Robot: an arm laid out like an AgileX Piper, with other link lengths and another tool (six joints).
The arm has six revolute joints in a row. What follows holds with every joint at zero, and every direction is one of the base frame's.
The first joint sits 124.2 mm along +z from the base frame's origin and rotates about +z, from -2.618 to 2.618 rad.
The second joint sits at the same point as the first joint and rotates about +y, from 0 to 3.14 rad.
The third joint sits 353 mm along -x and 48.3 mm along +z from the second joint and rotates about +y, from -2.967 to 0 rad.
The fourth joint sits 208.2 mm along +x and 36.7 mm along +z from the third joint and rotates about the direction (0.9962, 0, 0.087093), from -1.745 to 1.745 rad.
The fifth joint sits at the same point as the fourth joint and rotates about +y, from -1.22 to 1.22 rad.
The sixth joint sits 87 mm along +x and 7.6 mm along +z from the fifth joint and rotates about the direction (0.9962, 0, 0.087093), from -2.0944 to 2.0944 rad.
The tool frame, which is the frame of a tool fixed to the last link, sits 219.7 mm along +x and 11 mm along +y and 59.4 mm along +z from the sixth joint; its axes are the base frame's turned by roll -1.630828, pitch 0.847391 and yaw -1.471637 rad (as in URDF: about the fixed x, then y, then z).
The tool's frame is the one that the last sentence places.
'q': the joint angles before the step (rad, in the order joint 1, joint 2, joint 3, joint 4, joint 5, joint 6). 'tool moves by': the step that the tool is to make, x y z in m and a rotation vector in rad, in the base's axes. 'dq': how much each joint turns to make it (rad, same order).
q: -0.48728, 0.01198, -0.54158, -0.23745, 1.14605, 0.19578
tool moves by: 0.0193, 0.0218, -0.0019, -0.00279, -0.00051, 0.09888
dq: -0.00023, 0.00008, 0.01555, 0.09163, -0.03280, -0.08597
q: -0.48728, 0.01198, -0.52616, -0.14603, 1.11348, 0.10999
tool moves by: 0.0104, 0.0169, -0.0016, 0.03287, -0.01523, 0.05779
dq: 0.00644, 0.00016, 0.00187, 0.06961, -0.00264, -0.02427
